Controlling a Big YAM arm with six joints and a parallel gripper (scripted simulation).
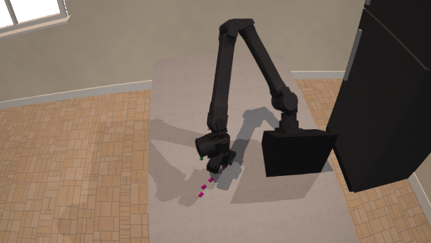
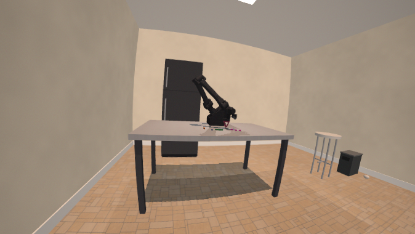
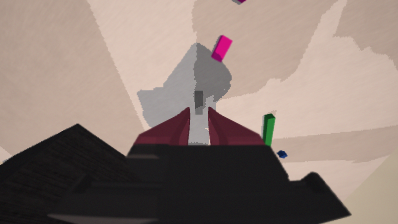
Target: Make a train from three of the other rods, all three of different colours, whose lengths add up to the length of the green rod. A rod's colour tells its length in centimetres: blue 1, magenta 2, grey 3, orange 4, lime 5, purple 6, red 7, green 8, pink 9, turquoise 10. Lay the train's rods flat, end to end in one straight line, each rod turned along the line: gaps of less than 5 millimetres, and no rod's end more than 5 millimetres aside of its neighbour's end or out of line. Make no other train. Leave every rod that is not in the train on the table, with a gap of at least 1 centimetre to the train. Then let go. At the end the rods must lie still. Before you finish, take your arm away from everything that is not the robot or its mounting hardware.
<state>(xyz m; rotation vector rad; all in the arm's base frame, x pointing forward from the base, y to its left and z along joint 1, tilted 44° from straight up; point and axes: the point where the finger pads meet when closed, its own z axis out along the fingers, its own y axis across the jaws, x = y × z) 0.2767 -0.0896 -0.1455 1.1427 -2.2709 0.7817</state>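
My gripper is now 20 mm above the grey rod. From my hand the other things lie so: blue rod: 190 mm to the right, 80 mm ahead, 20 mm below; then green rod: 110 mm to the right, 60 mm ahead, 20 mm below; then orange rod: 240 mm to the right, 20 mm below, 10 mm behind.
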